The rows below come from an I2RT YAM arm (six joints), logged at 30 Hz.
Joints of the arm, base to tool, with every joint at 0 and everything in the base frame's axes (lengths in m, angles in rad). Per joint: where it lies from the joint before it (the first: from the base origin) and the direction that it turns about. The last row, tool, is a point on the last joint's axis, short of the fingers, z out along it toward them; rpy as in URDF.
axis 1: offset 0 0 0.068 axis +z
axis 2: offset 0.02 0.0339 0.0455 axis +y
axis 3: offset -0.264 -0.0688 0 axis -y
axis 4: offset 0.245 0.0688 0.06 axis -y
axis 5: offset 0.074 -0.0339 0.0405 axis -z
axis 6: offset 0.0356 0 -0.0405 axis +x
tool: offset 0 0 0 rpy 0 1.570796 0
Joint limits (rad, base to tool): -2.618..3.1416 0..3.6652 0..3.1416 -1.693..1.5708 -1.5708..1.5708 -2.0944..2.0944
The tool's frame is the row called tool.
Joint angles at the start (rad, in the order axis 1, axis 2, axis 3, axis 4, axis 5, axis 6): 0.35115, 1.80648, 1.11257, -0.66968, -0.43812, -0.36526
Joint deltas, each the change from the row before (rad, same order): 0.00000, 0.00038, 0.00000, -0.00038, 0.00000, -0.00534; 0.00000, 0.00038, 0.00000, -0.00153, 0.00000, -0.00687; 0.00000, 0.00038, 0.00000, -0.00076, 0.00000, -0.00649; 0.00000, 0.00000, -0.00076, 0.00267, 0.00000, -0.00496; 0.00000, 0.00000, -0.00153, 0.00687, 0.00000, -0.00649; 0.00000, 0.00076, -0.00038, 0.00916, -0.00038, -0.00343; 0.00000, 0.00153, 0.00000, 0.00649, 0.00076, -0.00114; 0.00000, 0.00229, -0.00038, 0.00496, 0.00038, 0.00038; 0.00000, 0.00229, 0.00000, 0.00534, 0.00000, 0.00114; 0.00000, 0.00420, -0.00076, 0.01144, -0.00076, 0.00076; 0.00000, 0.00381, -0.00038, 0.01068, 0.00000, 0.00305
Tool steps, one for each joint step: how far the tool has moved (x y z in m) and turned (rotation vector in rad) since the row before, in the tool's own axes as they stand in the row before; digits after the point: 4 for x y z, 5 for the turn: 0.0001, 0.0000, 0.0001, -0.00025, 0.00064, -0.00502; 0.0002, 0.0000, 0.0001, -0.00063, 0.00161, -0.00606; 0.0001, 0.0000, 0.0001, -0.00038, 0.00096, -0.00601; -0.0001, -0.0001, 0.0001, 0.00065, -0.00160, -0.00577; -0.0003, -0.0002, 0.0003, 0.00185, -0.00447, -0.00876; -0.0007, -0.0004, 0.0003, 0.00246, -0.00684, -0.00683; -0.0005, -0.0005, 0.0004, 0.00245, -0.00384, -0.00324; -0.0002, -0.0005, 0.0007, 0.00116, -0.00176, -0.00059; -0.0003, -0.0005, 0.0007, 0.00107, -0.00255, -0.00015; -0.0006, -0.0009, 0.0013, 0.00157, -0.00570, -0.00199; -0.0006, -0.0008, 0.0012, 0.00227, -0.00542, 0.00030
